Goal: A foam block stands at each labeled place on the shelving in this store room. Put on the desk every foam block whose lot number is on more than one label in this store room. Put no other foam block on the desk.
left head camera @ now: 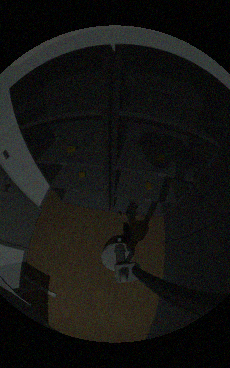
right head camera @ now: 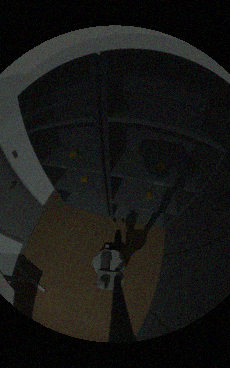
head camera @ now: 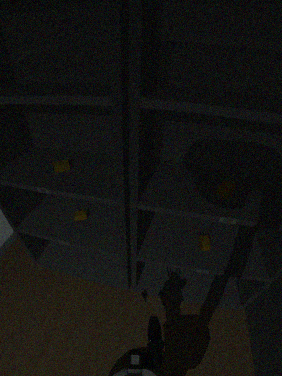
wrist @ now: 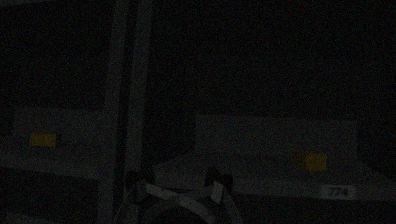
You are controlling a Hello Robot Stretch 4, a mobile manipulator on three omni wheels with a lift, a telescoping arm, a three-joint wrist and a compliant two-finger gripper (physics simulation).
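Frame: origin at the robot's base, x right, y ahead, z up, level; centimetres.
Where they show: gripper, fingertip midpoint: (left head camera: pixel 123 209) (right head camera: pixel 118 217) (head camera: pixel 152 289) (wrist: pixel 180 177).
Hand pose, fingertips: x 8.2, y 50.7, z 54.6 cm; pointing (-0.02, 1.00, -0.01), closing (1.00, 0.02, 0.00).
After its pixels a point has its place.
The scene is very dark. Yellow foam blocks stand on the shelving: an upper left one (head camera: pixel 61 166) @(z 99.9, x -47.0, y 98.9 cm) (left head camera: pixel 71 149) @(z 98.9, x -46.4, y 99.3 cm) (right head camera: pixel 73 155) @(z 97.3, x -45.9, y 99.2 cm), a lower left one (head camera: pixel 81 215) @(z 55.0, x -43.8, y 103.4 cm) (left head camera: pixel 82 174) @(z 54.5, x -43.3, y 103.9 cm) (right head camera: pixel 84 179) @(z 54.1, x -42.9, y 103.2 cm), a shadowed upper right one (head camera: pixel 226 189) @(z 100.8, x 43.1, y 80.0 cm) (left head camera: pixel 159 158) @(z 100.5, x 42.1, y 80.2 cm) (right head camera: pixel 160 166) @(z 100.6, x 44.5, y 80.0 cm) and a lower right one (head camera: pixel 205 242) @(z 55.1, x 44.5, y 81.8 cm) (left head camera: pixel 148 185) @(z 55.1, x 44.5, y 81.8 cm) (right head camera: pixel 149 195) @(z 55.2, x 45.4, y 80.2 cm). In the wrist view, one block (wrist: pixel 43 139) @(z 53.1, x -44.5, y 102.7 cm) is left of the upright and another block (wrist: pixel 316 161) @(z 53.0, x 44.6, y 78.5 cm) is right, above a label (wrist: pixel 338 191) @(z 49.1, x 40.2, y 64.4 cm) reading 774. My gripper (wrist: pixel 180 177) @(z 54.6, x 8.2, y 50.7 cm) is open and empty, in front of the shelving. I cannot make out the desk.
A dark upright post (head camera: pixel 133 150) @(z 123.0, x -3.1, y 72.9 cm) (wrist: pixel 137 90) @(z 68.6, x -2.9, y 72.8 cm) divides the two shelving bays. Brown floor (head camera: pixel 60 320) @(z -2.7, x -57.4, y 46.7 cm) lies before the shelves, with the arm's shadow across it. A pale wall (left head camera: pixel 25 165) @(z 80.8, x -136.7, y 105.0 cm) (right head camera: pixel 30 165) @(z 84.5, x -137.3, y 101.5 cm) stands at the left. Other shelf labels are unreadable.
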